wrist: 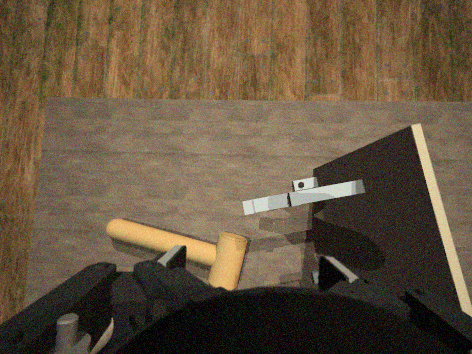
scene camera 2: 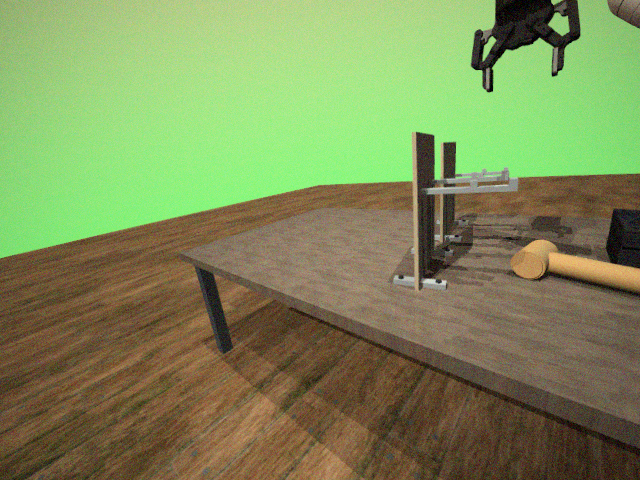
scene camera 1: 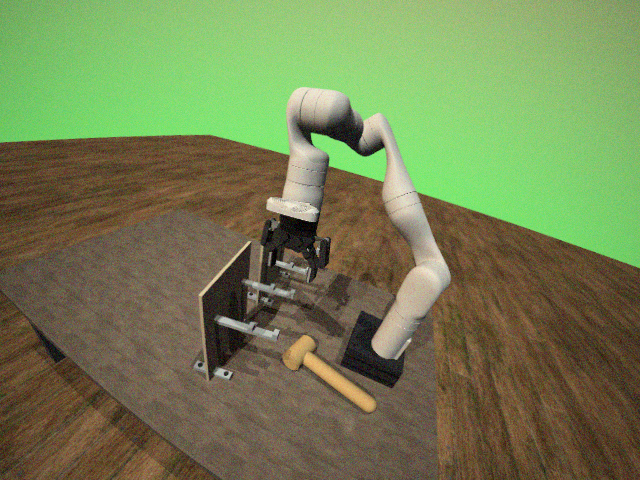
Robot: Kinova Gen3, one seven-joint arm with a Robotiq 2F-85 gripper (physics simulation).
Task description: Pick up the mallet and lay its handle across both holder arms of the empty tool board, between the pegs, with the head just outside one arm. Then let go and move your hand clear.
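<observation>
The wooden mallet (scene camera 1: 338,381) (scene camera 2: 532,259) (wrist: 165,242) lies on its side on the table, its head towards the nearer tool board (scene camera 1: 222,304) (scene camera 2: 423,217) (wrist: 390,200) and its handle pointing away from it. That board stands upright. Its two grey holder arms, a near one (scene camera 1: 248,328) (scene camera 2: 470,190) (wrist: 325,192) and a far one (scene camera 1: 268,290), stick out level, carry small raised pegs and bear nothing. My gripper (scene camera 1: 294,268) (scene camera 2: 521,82) (wrist: 251,266) is open and empty, pointing down high above the table, apart from mallet and board. In the wrist view my hand hides part of the board.
A second upright board (scene camera 1: 263,273) (scene camera 2: 449,160) stands behind the first, with a grey arm (scene camera 1: 292,267) showing beyond my fingers. What it may hold is partly hidden. The black robot base block (scene camera 1: 356,341) (scene camera 2: 625,237) stands beyond the mallet. The table (scene camera 1: 129,268) (scene camera 2: 310,258) (wrist: 125,130) ends at open edges.
</observation>
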